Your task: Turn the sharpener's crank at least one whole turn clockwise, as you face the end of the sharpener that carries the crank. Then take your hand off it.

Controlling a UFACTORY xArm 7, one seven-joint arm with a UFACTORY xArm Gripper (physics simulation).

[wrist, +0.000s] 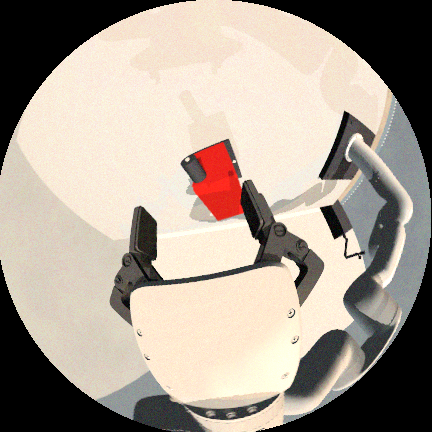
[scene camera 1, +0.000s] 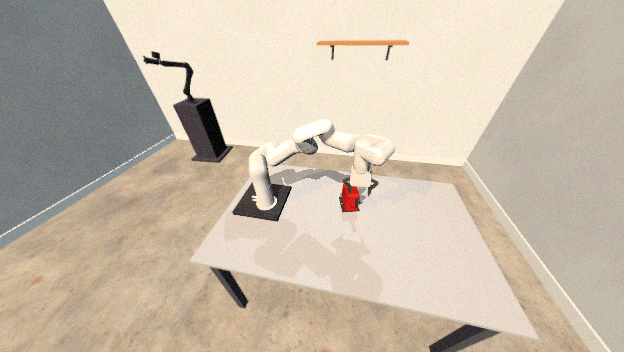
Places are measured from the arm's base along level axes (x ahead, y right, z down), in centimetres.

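Pixels of known places: gripper, between the fingertips: (wrist: 192, 201) (scene camera 1: 359, 193); arm's base, origin of its link: (wrist: 352, 146) (scene camera 1: 267, 202).
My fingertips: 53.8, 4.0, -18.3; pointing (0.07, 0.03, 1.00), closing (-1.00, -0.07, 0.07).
Note:
Ahead of a thing's pixels: the offset from my fingertips to its middle, as dx, dy, dz. "pt": to the spot under its first point. Level surfaces: height alone.
The red sharpener @(pt -2.6, -3.6, +11.5) (scene camera 1: 349, 203) (wrist: 219, 197) stands upright on the table, with a dark base. Its crank's dark cylindrical handle @(pt +0.1, -1.2, +6.3) (wrist: 194, 169) shows at the upper left of the red body in the wrist view, beyond the fingertips. My gripper (scene camera 1: 359, 192) (wrist: 192, 201) is wide open and empty. It is low at the sharpener's upper part, and one finger overlaps the red body's right edge in the wrist view. The handle is apart from both fingers. The crank's arm is mostly hidden in both views.
The white table @(dz +20.6) (scene camera 1: 425, 260) carries the arm's dark base plate (scene camera 1: 245, 206) to the left of the sharpener. A dark pedestal (scene camera 1: 197, 130) with a small black arm stands on the floor at the back left. An orange shelf (scene camera 1: 362, 43) hangs on the back wall.

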